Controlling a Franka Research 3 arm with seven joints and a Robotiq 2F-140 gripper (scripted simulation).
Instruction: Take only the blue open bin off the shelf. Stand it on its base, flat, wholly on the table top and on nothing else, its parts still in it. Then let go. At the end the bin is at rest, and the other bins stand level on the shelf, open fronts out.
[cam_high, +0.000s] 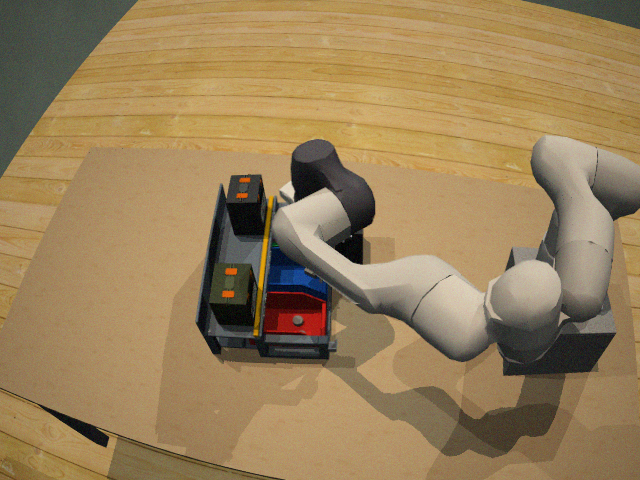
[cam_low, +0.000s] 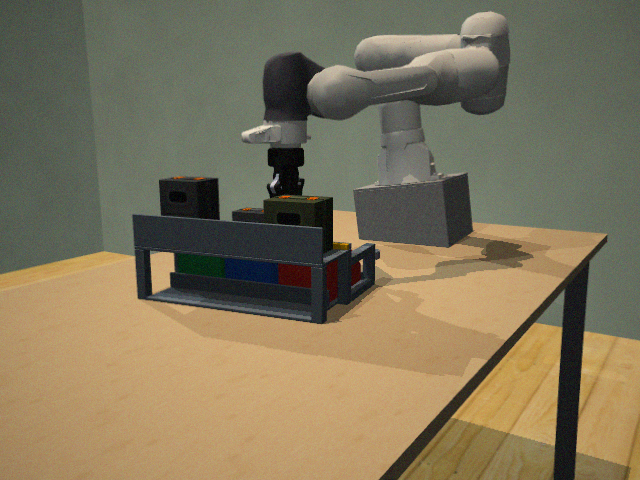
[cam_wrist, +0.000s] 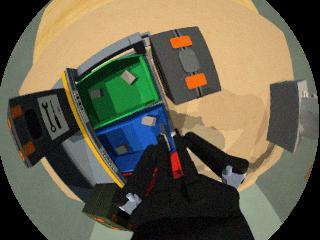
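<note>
The blue open bin lies 8 cm ahead of my hand and 2 cm below it. The rest, counted from my hand: yellow bar: 13 cm ahead, 4 cm above, 1 cm to the left; red bin: 12 cm to the left, 8 cm ahead, 3 cm below; green bin: 11 cm to the right, 9 cm ahead, 3 cm below.
</note>
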